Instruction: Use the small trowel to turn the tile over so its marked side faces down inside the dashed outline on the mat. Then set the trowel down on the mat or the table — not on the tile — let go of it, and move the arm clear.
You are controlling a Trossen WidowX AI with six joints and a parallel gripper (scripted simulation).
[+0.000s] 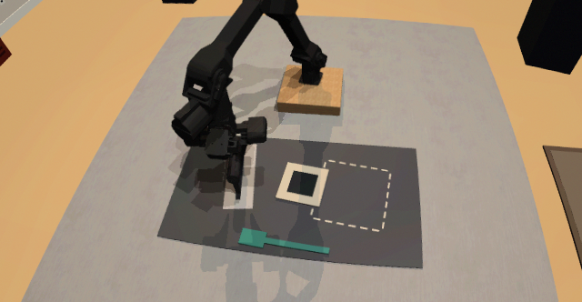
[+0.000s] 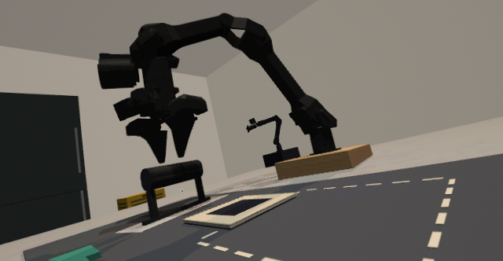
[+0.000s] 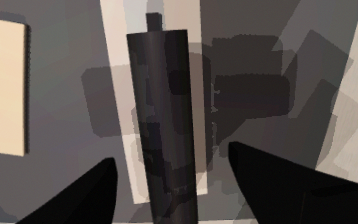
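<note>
My gripper tip is 15 cm to the right of the dark mat, 12 cm above it and 1 cm short of it. From my gripper tip the other things lie so: cream tile 17 cm to the left, 9 cm below, 2 cm behind; then teal trowel 15 cm to the left, 15 cm ahead, 9 cm below.
</note>
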